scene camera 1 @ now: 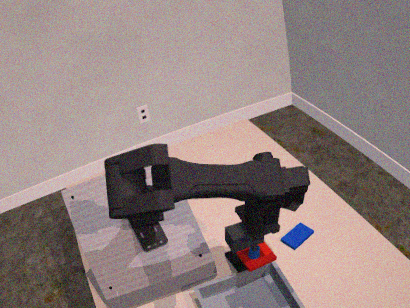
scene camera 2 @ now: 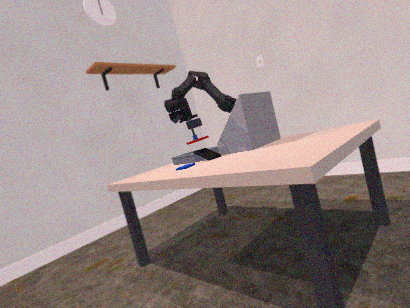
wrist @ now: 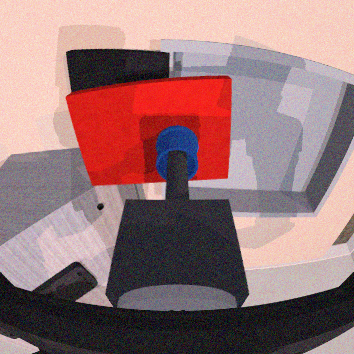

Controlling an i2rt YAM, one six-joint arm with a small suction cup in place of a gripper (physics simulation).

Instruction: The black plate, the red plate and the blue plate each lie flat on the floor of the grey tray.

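Where they show: hand, tool point: point(scene camera 1: 253, 257) point(wrist: 176, 137); arm's base, link origin: point(scene camera 2: 243, 113).
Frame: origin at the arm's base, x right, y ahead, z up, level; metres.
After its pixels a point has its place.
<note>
My suction cup point(scene camera 1: 254, 251) @[y 0.195, x 0.224, z -0.088 m] point(scene camera 2: 195, 137) point(wrist: 177, 142) is shut on the red plate point(scene camera 1: 266, 257) @[y 0.217, x 0.250, z -0.081 m] point(scene camera 2: 203, 138) @[y 0.210, x 0.154, z -0.082 m] point(wrist: 110, 130) @[y 0.213, x 0.181, z -0.077 m], which hangs from it in the air, nearly level, beside and partly over the near end of the grey tray point(scene camera 1: 286, 287) @[y 0.234, x 0.321, z -0.156 m] point(scene camera 2: 184, 159) @[y 0.237, x 0.317, z -0.175 m] point(wrist: 331, 145) @[y 0.116, x 0.431, z -0.184 m]. The black plate point(scene camera 1: 234, 260) @[y 0.177, x 0.149, z -0.163 m] point(scene camera 2: 207, 153) @[y 0.218, x 0.145, z -0.167 m] point(wrist: 117, 67) @[y 0.239, x 0.169, z -0.158 m] is outside the tray's floor, at its end wall; it looks tilted in scene camera 2, and the red plate hides part of it in the wrist view. The blue plate point(scene camera 1: 298, 236) @[y 0.385, x 0.166, z -0.191 m] point(scene camera 2: 185, 167) @[y 0.421, x 0.124, z -0.194 m] lies flat on the table, apart from the tray.
A big grey sloped block point(scene camera 1: 90, 235) @[y -0.152, x 0.002, z -0.008 m] point(scene camera 2: 257, 120) @[y 0.023, x -0.091, z -0.060 m] point(wrist: 30, 190) @[y 0.129, x 0.029, z -0.109 m] bears the arm's base and stands beside the tray on the pale table point(scene camera 1: 350, 265) @[y 0.441, x 0.361, z -0.200 m] point(scene camera 2: 250, 177) @[y 0.634, x -0.369, z -0.217 m]. A wooden wall shelf point(scene camera 2: 132, 68) is fixed behind the arm in scene camera 2.
</note>
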